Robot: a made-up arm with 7 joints. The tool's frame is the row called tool. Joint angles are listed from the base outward. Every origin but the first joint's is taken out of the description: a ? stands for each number. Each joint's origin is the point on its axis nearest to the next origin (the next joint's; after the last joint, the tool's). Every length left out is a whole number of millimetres.
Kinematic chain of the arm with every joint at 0, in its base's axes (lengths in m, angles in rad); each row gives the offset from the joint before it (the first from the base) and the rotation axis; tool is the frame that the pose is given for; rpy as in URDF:
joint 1: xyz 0 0 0.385 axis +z
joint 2: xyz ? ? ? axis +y
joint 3: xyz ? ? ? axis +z
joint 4: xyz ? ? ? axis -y
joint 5: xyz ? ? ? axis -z
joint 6: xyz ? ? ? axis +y
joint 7: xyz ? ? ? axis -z
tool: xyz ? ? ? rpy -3.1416 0 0
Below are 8 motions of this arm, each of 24 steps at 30 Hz.
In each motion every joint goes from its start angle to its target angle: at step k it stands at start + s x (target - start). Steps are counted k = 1, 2, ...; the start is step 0. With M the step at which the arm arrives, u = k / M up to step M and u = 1 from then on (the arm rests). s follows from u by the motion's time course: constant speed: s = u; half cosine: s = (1 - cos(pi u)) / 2; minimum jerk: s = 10 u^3 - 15 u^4 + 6 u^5.
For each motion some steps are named. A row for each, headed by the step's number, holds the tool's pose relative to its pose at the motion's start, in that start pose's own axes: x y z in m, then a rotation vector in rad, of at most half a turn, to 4 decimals.
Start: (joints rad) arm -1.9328 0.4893 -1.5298 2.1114 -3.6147 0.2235 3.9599
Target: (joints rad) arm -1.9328 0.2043 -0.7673 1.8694 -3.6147 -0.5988 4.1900
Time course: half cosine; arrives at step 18
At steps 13, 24:
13: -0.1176 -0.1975 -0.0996 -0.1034 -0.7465 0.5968
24: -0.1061 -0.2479 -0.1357 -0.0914 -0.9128 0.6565

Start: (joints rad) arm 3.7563 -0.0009 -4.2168 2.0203 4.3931 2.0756 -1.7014
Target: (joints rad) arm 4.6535 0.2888 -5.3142 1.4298 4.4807 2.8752 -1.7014
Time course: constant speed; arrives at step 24
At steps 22, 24:
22: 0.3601 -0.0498 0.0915 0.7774 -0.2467 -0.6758
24: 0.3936 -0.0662 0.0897 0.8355 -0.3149 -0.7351

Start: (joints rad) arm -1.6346 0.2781 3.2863 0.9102 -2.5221 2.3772 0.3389
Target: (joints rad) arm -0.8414 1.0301 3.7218 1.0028 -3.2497 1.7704 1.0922
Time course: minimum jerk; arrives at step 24
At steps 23, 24:
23: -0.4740 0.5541 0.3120 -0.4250 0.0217 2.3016
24: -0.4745 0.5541 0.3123 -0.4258 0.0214 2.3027

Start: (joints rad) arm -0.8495 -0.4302 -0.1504 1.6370 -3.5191 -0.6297 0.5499
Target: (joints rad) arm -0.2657 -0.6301 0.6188 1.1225 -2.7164 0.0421 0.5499
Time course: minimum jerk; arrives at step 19
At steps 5, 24:
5: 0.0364 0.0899 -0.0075 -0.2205 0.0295 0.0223
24: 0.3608 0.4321 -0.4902 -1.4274 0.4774 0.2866

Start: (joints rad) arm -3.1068 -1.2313 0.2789 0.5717 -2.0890 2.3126 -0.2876
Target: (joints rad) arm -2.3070 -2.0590 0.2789 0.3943 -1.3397 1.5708 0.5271
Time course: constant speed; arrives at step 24
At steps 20, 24:
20: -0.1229 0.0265 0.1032 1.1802 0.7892 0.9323
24: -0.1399 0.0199 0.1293 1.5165 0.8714 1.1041

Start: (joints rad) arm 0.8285 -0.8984 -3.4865 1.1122 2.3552 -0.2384 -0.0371
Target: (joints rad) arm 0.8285 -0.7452 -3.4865 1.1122 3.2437 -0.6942 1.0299
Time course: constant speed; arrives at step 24
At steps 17, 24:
17: -0.0216 0.0399 -0.0698 -0.1540 0.2931 1.3723
24: -0.0455 0.0533 -0.1051 -0.2473 0.4869 1.8912

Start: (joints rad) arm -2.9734 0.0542 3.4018 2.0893 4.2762 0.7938 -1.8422
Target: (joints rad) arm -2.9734 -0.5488 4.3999 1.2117 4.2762 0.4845 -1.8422
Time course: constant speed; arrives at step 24
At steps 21, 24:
21: 0.1532 0.2830 -0.7474 -1.6648 0.4201 -0.0256
24: 0.1265 0.2236 -0.8431 -1.8972 0.4382 0.0128

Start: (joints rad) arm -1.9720 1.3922 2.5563 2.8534 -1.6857 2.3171 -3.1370
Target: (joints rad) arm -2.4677 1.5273 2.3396 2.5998 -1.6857 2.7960 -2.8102
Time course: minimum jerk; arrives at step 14
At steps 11, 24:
11: 0.1820 -0.1857 -0.0640 0.0994 0.2966 0.6783
24: 0.1977 -0.1970 -0.0660 0.1013 0.3238 0.7286

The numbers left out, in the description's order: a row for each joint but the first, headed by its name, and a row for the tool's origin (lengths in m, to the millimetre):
joint 2: 0 0 0
joint 3: 0 0 0.236
joint 4: 0.081 0 0
joint 5: 0.105 0 -0.464
joint 6: 0 0 0
joint 7: 0.083 0 -0.105
tool: 0 0 0

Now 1 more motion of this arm.
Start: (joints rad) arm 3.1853 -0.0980 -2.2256 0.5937 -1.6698 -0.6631 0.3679
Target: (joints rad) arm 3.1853 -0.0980 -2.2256 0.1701 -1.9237 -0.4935 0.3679
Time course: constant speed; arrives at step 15
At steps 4, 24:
4: -0.0277 -0.0595 0.0119 0.1106 -0.0750 0.0127
24: -0.0824 -0.2339 0.0076 0.4253 -0.2402 0.0168

